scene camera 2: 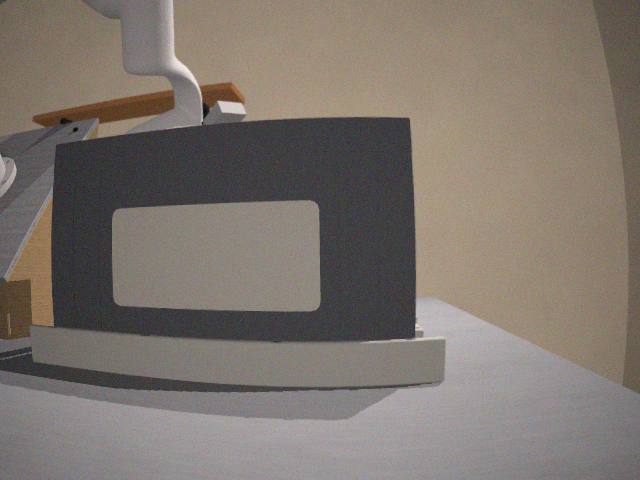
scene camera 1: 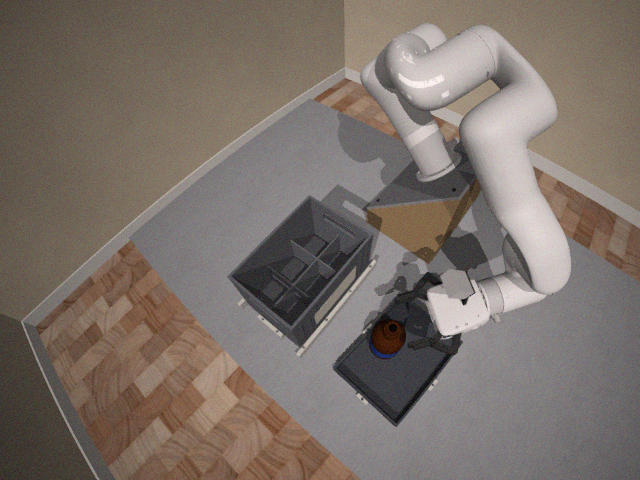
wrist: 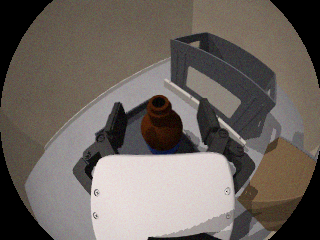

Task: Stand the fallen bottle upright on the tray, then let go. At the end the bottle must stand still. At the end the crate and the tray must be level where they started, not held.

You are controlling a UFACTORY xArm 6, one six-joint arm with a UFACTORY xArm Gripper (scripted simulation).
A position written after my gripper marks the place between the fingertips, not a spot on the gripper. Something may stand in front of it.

Observation:
In view: my gripper [scene camera 1: 401,323], a bottle [scene camera 1: 385,343], a dark crate [scene camera 2: 303,229] and a dark tray [scene camera 1: 395,385].
The bottle also shows in the wrist view [wrist: 162,130]. The dark crate is seen too in scene camera 1 [scene camera 1: 306,254] and in the wrist view [wrist: 235,82]. The dark tray shows as well in the wrist view [wrist: 134,144]. Scene camera 2 misses the bottle, which is hidden by the dark crate. Scene camera 2 misses the dark tray, which is hidden by the dark crate.

